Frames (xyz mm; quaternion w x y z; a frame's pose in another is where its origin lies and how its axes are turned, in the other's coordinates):
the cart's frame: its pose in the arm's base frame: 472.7 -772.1 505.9 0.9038 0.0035 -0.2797 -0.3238
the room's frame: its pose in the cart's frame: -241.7 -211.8 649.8 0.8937 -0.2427 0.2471 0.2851
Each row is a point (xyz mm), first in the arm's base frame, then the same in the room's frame.
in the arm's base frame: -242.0 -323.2 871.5
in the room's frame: -181.1 310.8 113.2
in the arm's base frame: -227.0 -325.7 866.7
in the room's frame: -165.7 313.2 110.0
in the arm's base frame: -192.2 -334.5 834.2
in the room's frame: -128.0 325.2 82.0
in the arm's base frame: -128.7 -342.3 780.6
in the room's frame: -61.4 352.1 39.5
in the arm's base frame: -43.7 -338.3 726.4
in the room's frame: 23.7 393.3 4.3
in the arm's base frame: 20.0 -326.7 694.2
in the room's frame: 85.1 428.2 -11.0
